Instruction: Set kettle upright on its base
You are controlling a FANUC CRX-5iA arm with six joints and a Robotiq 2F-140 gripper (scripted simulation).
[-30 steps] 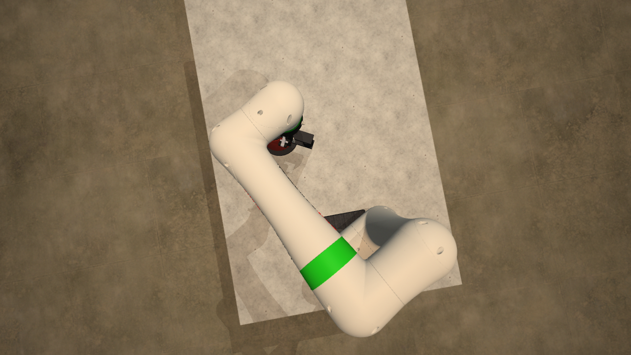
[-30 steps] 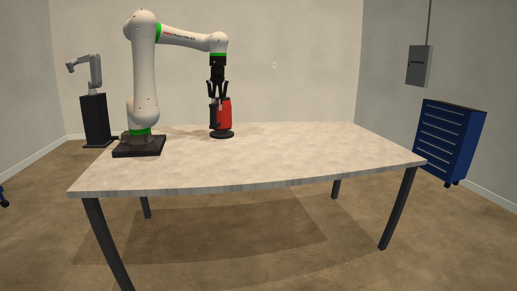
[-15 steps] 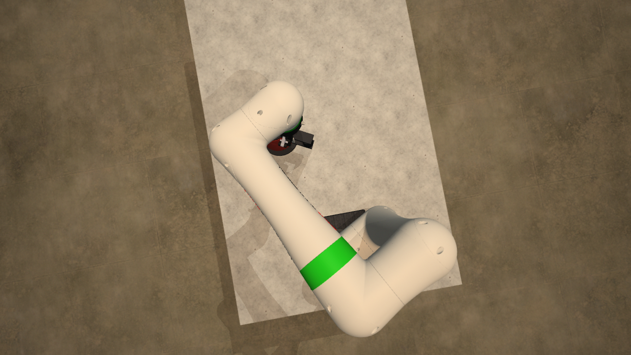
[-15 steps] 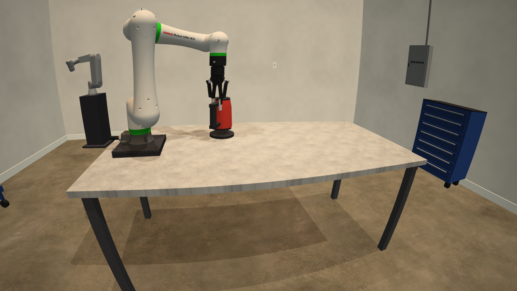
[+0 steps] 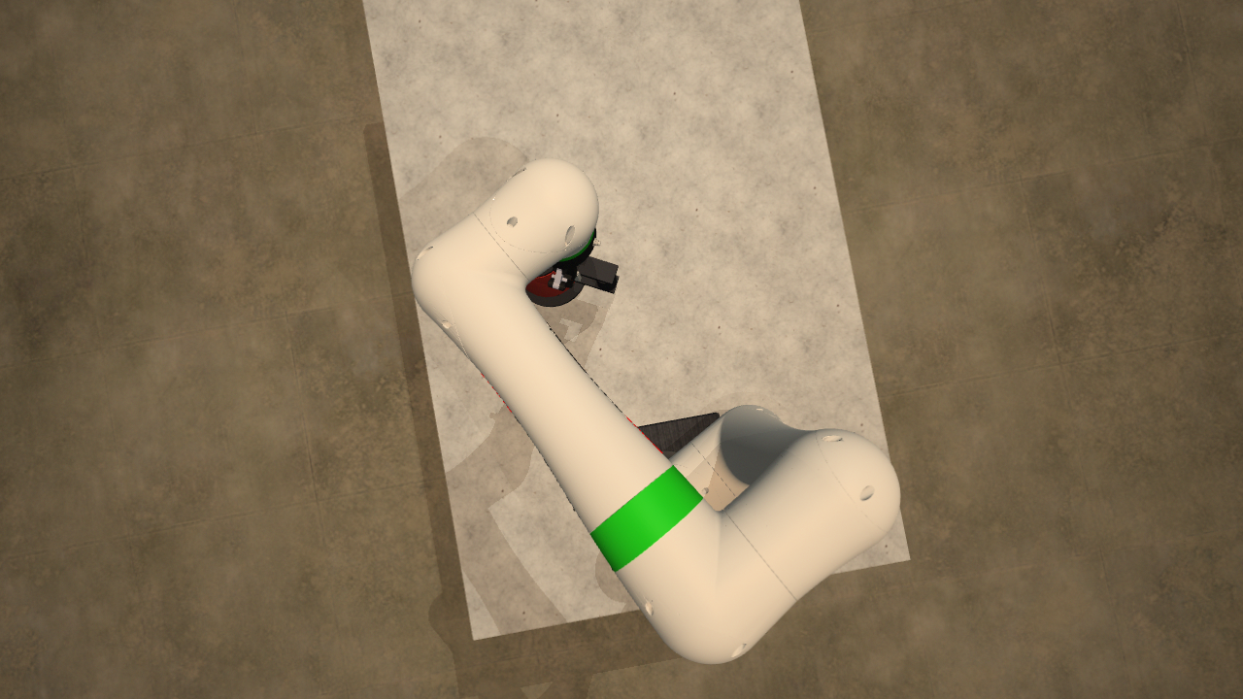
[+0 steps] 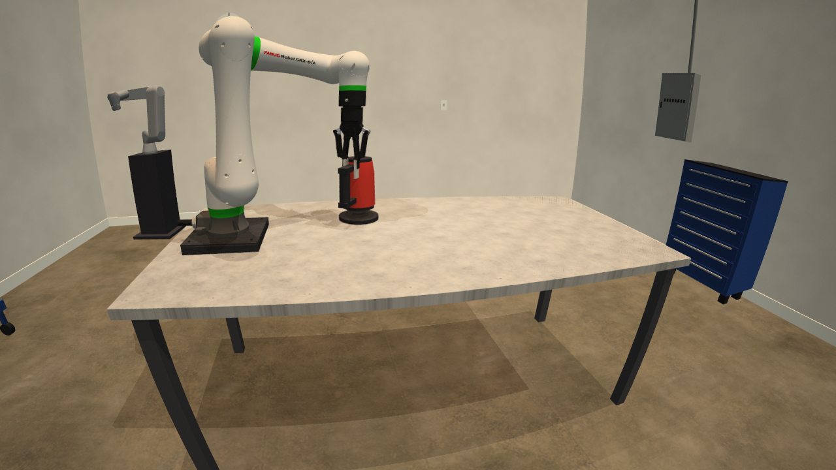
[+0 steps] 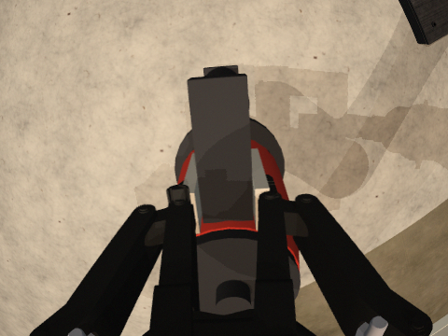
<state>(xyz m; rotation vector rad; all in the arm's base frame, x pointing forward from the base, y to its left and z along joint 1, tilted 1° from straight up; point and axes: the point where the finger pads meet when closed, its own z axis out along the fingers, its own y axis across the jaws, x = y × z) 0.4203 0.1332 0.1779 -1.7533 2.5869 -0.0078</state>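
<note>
My gripper is now 6 cm above the red kettle, 3 cm to the right of it and 1 cm short of it. The rest, counted from my hand: round black base: 19 cm below, 6 cm to the left, 3 cm ahead.
</note>
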